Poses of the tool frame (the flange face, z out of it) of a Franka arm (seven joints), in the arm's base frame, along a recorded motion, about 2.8 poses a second.
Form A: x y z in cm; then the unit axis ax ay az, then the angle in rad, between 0 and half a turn.
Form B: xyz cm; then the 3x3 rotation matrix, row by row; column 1 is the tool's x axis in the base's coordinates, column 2 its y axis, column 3 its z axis. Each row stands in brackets. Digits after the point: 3 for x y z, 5 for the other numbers.
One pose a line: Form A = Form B
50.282 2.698 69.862 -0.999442 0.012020 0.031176 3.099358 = [50.282 2.698 69.862], [[0.99777 -0.02533 -0.06178], [-0.02270 -0.99882 0.04295], [-0.06280 -0.04145 -0.99717]]
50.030 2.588 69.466 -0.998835 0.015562 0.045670 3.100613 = [50.030 2.588 69.466], [[0.99535 -0.03295 -0.09056], [-0.02920 -0.99868 0.04234], [-0.09183 -0.03950 -0.99499]]
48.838 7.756 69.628 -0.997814 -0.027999 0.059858 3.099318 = [48.838 7.756 69.628], [[0.99127 0.05332 -0.12058], [0.05838 -0.99754 0.03882], [-0.11822 -0.04552 -0.99194]]
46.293 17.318 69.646 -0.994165 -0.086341 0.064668 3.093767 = [46.293 17.318 69.646], [[0.97674 0.16848 -0.13264], [0.17467 -0.98396 0.03637], [-0.12438 -0.05869 -0.99050]]
